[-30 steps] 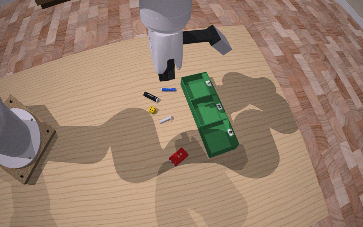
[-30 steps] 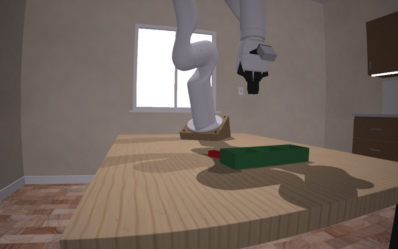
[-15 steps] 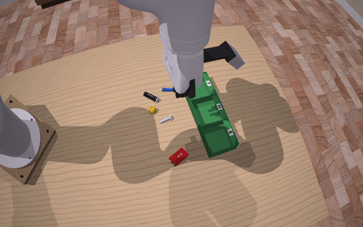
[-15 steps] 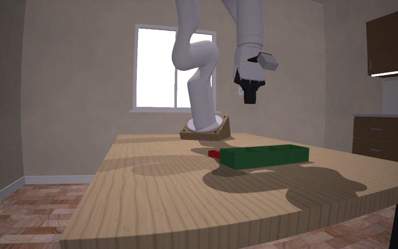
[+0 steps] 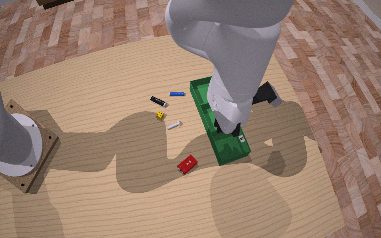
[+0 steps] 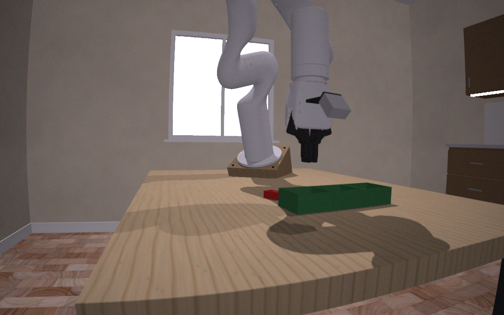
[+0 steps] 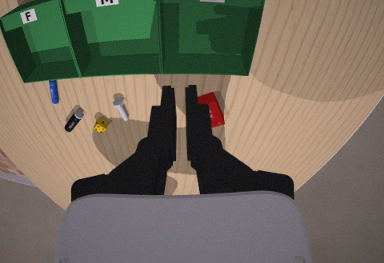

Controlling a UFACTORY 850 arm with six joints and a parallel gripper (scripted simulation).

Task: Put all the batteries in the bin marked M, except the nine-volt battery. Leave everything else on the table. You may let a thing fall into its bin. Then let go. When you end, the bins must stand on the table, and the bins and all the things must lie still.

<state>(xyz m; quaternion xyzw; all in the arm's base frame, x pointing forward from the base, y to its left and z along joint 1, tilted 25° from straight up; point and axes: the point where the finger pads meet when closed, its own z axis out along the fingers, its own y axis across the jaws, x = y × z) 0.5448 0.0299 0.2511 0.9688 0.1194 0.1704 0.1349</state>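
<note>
The green three-part bin lies 2 cm ahead of my hand, 6 cm to the left of it and 10 cm below it. Round my hand: red nine-volt battery (10 cm behind, 6 cm to the right, 11 cm below); then yellow die (14 cm behind, 10 cm to the left, 11 cm below); then white bolt (10 cm behind, 7 cm to the left, 11 cm below).
</note>
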